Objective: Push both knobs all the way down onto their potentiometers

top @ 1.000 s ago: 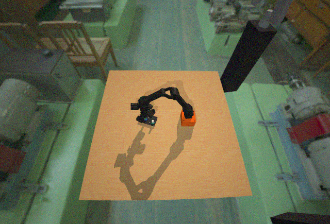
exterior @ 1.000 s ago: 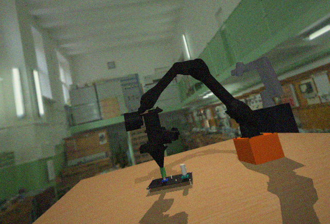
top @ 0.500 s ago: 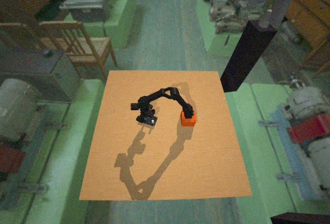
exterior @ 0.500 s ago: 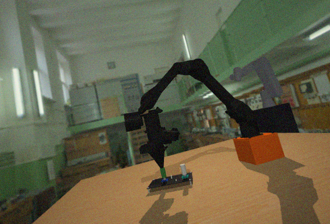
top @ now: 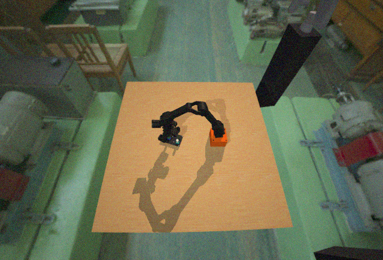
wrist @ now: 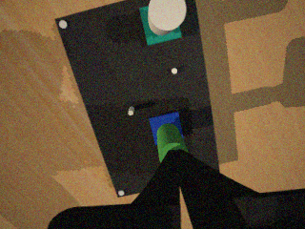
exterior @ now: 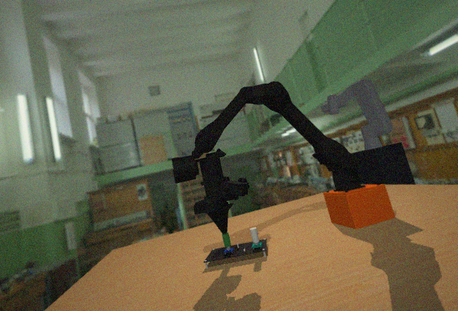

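The green knob lies 2 cm below my gripper tip.
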